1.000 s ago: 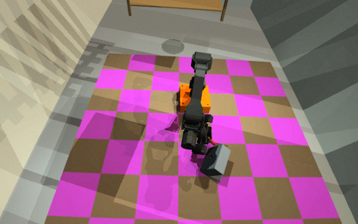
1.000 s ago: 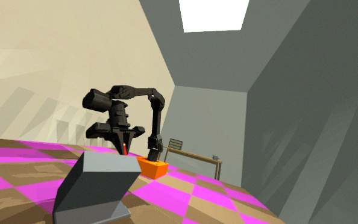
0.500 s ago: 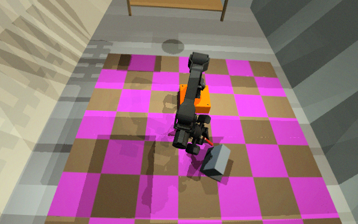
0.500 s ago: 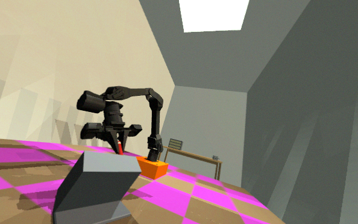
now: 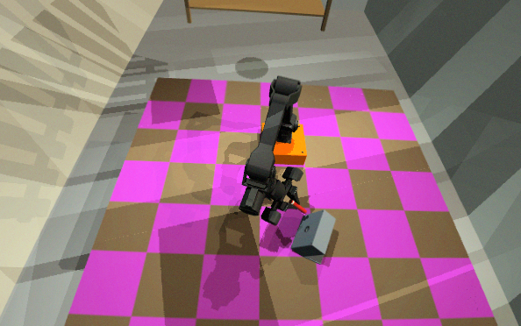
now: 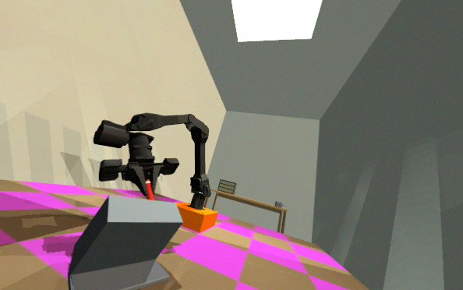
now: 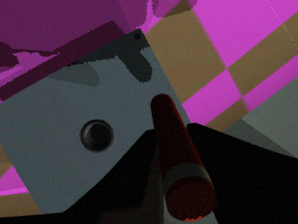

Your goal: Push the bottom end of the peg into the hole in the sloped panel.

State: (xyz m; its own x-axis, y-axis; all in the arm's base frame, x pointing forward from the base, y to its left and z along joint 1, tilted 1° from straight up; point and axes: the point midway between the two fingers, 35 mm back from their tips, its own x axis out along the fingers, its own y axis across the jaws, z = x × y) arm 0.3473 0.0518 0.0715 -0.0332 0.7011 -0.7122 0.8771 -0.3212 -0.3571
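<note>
Now: the grey sloped panel 6 cm ahead of my gripper tip, 7 cm to the left of it and 6 cm below it. From my gripper tip the other things lie so: round red peg: 1 cm to the right, 1 cm above.
</note>
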